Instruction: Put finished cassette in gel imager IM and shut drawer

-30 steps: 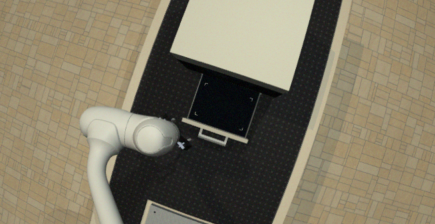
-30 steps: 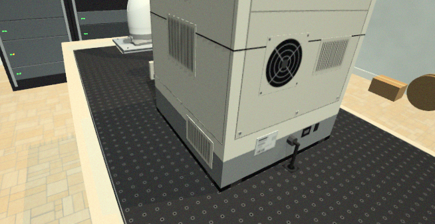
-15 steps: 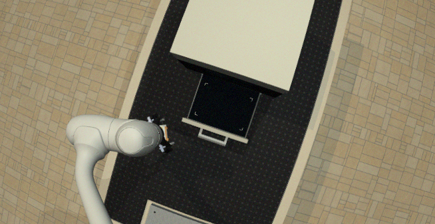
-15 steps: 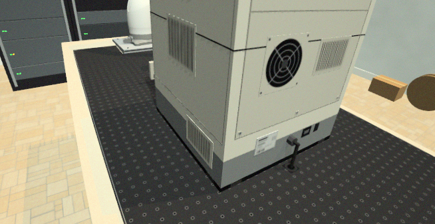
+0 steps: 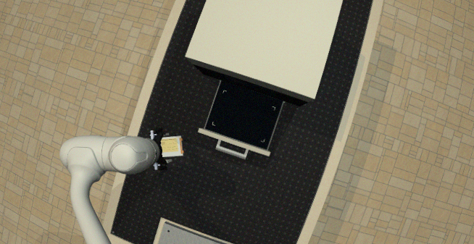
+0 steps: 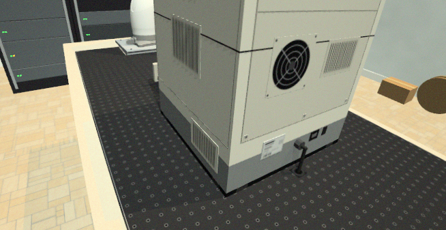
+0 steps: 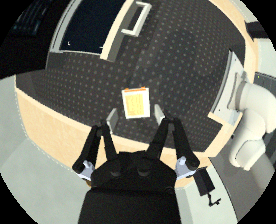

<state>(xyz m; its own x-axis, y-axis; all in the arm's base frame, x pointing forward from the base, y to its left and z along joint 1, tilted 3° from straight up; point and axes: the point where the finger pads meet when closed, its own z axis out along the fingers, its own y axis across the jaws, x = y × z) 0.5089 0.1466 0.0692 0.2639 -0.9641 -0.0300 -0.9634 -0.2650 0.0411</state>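
My gripper is now 90 mm above the cassette.
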